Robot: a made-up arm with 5 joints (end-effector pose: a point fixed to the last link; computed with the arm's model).
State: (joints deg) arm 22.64 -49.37 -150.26 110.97 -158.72
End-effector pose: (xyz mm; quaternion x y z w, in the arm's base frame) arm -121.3 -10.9 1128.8 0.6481 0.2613 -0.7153 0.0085
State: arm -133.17 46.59 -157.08 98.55 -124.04
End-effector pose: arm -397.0 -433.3 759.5 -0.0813 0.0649 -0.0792 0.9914
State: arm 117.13 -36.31 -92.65 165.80 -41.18
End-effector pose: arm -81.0 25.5 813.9 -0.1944 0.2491 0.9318 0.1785
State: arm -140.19 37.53 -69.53 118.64 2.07
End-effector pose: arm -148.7 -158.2 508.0 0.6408 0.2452 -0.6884 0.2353
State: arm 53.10 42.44 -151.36 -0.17 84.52
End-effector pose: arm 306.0 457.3 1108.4 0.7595 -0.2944 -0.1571 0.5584
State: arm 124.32 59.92 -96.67 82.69 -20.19
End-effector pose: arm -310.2 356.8 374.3 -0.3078 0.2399 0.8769 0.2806
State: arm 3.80 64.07 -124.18 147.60 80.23
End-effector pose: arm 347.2 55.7 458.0 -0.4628 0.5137 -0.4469 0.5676
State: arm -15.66 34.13 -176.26 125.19 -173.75
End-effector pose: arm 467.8 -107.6 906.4 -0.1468 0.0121 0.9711 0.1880
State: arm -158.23 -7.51 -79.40 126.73 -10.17
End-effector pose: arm -215.9 -118.7 713.0 0.3388 0.0344 -0.9039 0.2587
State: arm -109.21 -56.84 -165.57 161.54 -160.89
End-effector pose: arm 55.3 184.3 968.6 -0.3579 0.3585 0.3758 0.7760
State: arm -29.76 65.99 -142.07 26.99 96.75
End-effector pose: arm 638.7 -347.2 698.8 0.2292 -0.3464 -0.8123 0.4094
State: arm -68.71 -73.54 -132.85 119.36 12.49
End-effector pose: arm -42.2 229.9 1061.6 -0.3244 -0.6073 -0.4719 0.5506
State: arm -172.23 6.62 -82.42 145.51 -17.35
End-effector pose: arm -205.5 -61.8 688.3 0.5695 -0.0477 -0.8010 0.1784
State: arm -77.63 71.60 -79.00 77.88 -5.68
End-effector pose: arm 102.9 -246.2 282.4 0.3835 0.4311 -0.4798 0.6610
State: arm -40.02 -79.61 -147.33 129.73 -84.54
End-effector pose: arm -203.1 250.6 959.3 -0.6641 -0.3489 0.2505 0.6120
